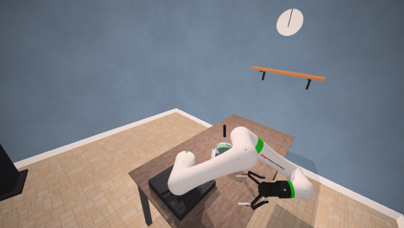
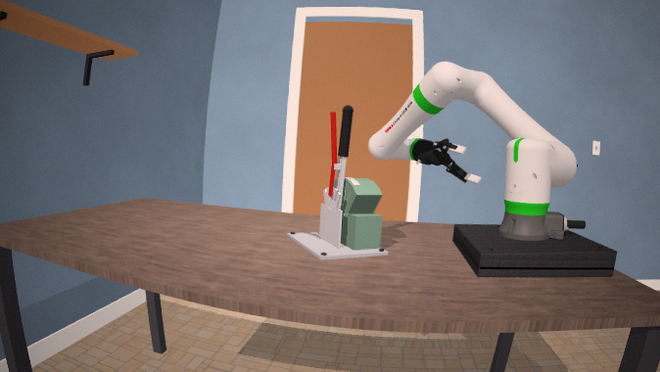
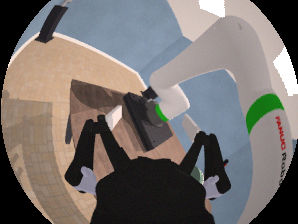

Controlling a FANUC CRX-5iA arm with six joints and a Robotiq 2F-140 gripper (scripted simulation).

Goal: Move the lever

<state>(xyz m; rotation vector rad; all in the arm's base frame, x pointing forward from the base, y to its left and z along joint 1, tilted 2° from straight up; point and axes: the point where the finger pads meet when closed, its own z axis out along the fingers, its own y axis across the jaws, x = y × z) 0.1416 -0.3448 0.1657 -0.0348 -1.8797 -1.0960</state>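
Right now my hand is 35 cm short of the red bar, 43 cm to the right of it and 2 cm above it.
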